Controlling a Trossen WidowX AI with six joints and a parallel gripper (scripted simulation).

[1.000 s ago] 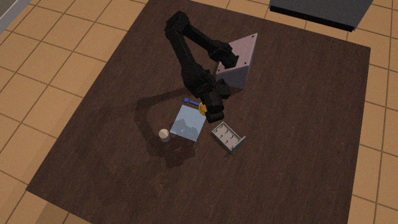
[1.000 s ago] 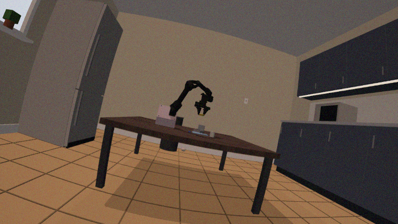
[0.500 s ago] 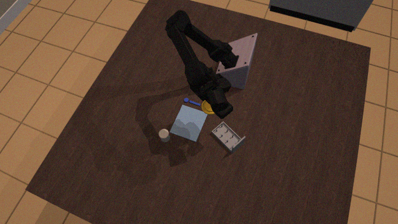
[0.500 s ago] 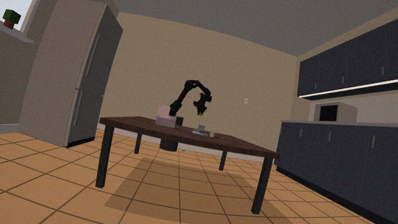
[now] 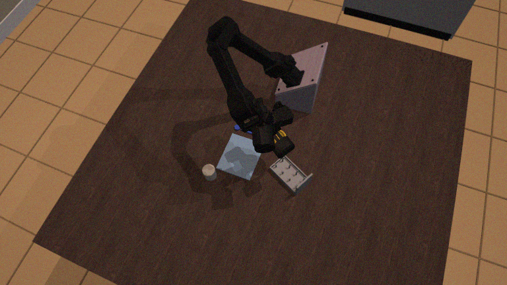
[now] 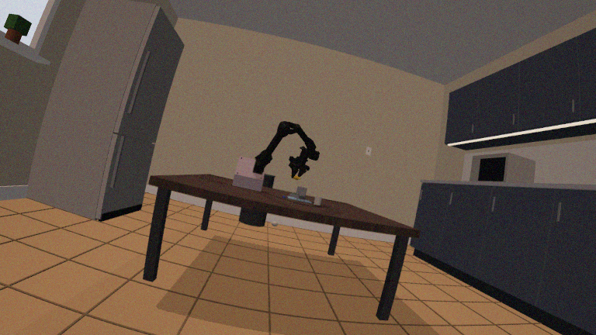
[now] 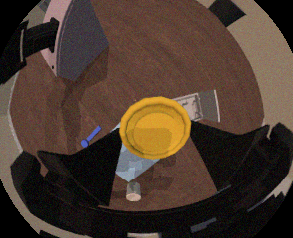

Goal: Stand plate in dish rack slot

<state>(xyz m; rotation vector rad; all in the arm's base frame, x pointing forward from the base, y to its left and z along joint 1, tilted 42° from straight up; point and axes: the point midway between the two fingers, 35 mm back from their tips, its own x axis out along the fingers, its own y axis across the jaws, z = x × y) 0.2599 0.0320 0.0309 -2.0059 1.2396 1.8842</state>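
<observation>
Right now the grey dish rack is 5 cm ahead of my gripper tip, 7 cm to the left of it and 11 cm below it. Round my gripper tip: cream cup: 14 cm ahead, 20 cm to the right, 11 cm below; then light blue mat: 4 cm ahead, 12 cm to the right, 13 cm below; then yellow plate: 1 cm above.
</observation>
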